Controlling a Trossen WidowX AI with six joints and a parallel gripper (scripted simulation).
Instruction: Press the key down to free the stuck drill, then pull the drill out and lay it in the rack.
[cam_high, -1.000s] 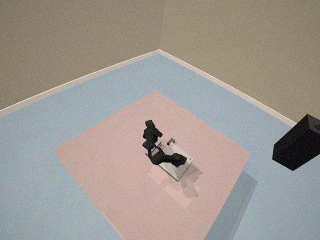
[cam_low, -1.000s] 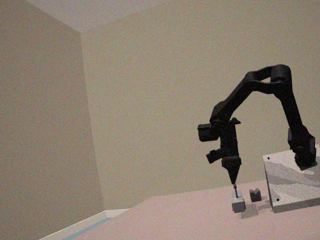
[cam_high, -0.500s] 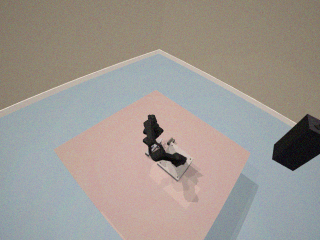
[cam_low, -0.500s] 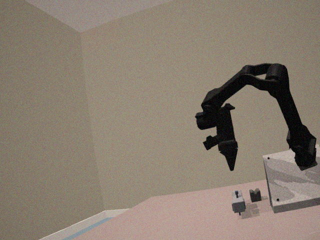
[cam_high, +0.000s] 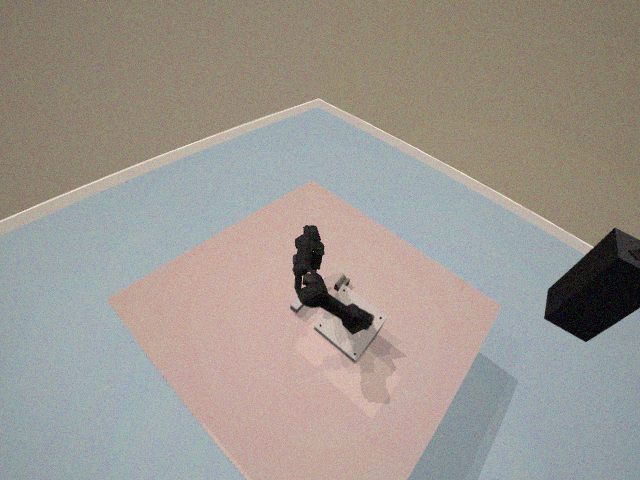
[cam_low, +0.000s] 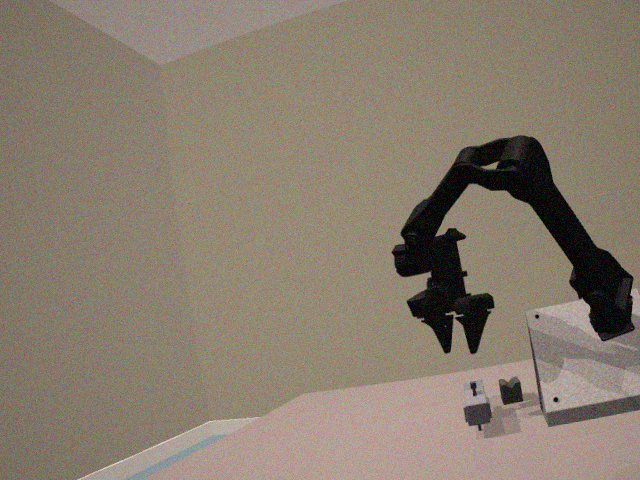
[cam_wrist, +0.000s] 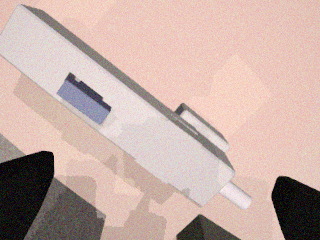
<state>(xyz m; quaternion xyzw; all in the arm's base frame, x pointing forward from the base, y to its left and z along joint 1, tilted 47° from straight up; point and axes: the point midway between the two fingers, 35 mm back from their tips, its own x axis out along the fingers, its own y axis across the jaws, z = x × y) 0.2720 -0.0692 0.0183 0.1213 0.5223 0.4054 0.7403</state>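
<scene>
The drill is 80 mm below my gripper tip, 40 mm to the right of it and 20 mm behind it. Also, from my gripper tip: rack: 140 mm to the right, 110 mm below, 100 mm behind; blue key: 80 mm below, 50 mm to the left, 10 mm behind; grey holder block: 90 mm below, 20 mm to the left, 10 mm behind.
</scene>
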